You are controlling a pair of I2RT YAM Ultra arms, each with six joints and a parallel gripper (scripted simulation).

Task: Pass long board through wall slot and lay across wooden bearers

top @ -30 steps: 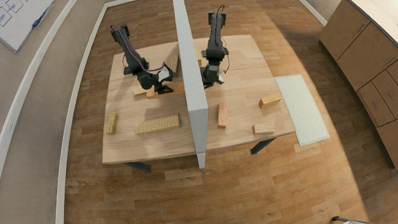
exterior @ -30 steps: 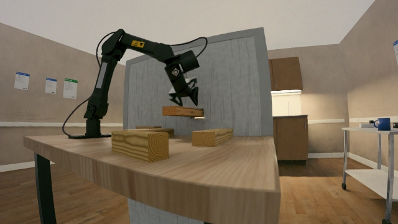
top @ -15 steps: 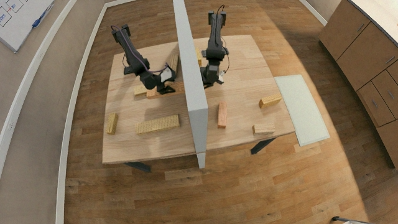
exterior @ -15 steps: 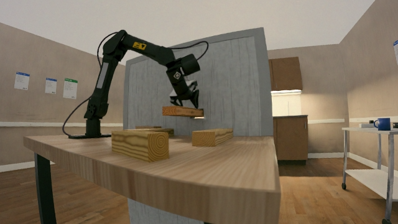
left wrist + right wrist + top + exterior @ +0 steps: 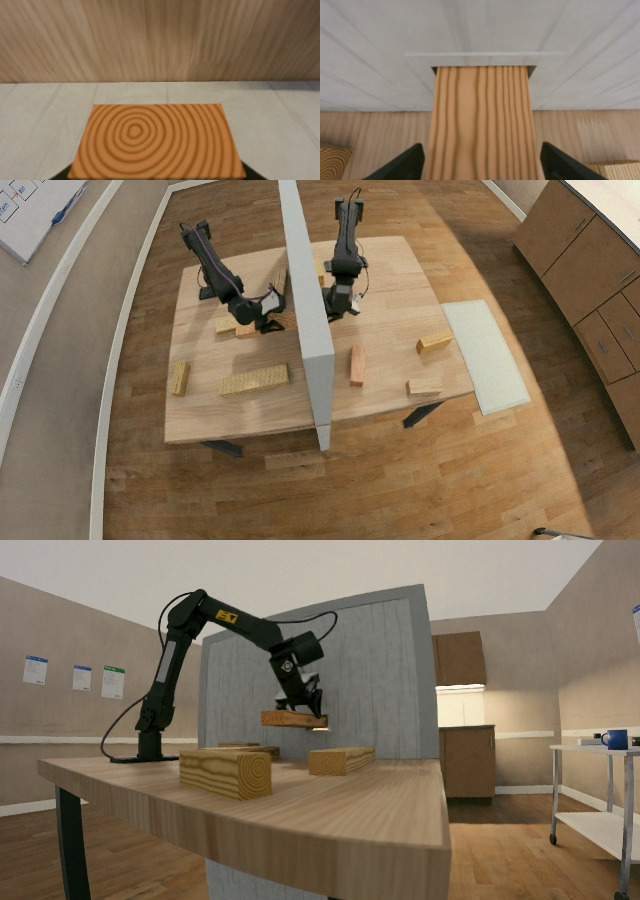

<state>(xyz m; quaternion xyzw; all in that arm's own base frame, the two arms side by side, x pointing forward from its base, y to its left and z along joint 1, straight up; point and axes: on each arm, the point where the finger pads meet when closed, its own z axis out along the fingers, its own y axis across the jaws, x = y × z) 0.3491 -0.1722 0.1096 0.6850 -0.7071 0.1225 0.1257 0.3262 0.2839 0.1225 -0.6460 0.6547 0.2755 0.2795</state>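
Right now my right hand is 1 cm to the right of the long board and 1 cm above it. Round my right hand: small block (9 cm ahead, 44 cm to the right, 10 cm below).
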